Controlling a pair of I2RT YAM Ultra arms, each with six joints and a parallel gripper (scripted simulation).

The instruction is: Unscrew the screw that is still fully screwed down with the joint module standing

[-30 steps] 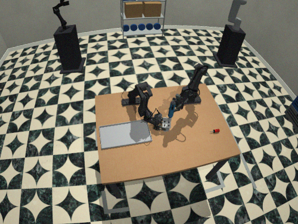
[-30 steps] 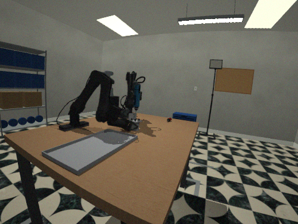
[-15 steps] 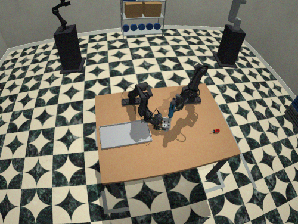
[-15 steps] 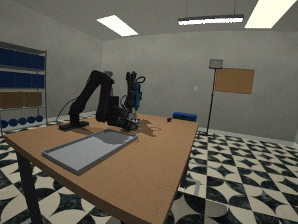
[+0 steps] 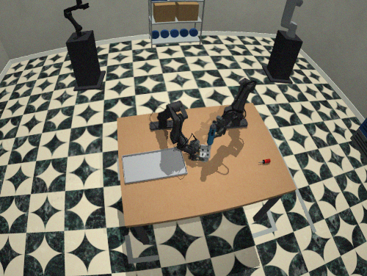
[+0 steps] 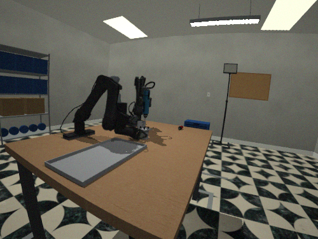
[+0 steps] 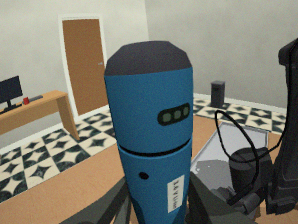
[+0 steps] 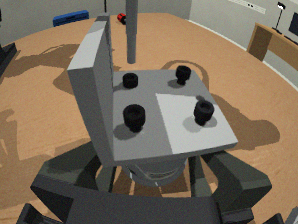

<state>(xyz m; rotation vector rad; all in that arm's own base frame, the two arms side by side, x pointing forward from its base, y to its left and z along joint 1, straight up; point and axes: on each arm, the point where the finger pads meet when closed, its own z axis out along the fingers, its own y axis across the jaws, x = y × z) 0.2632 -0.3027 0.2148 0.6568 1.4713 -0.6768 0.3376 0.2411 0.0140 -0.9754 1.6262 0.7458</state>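
Right now my right hand is 1 cm past the screw, 2 cm to the right of it and 4 cm below it. The rest, counted from my right hand: red-handled screwdriver 6 cm ahead, 45 cm to the left, 1 cm below; then grey l-shaped bracket 5 cm above; then grey tray 4 cm ahead, 35 cm to the right, 2 cm below.
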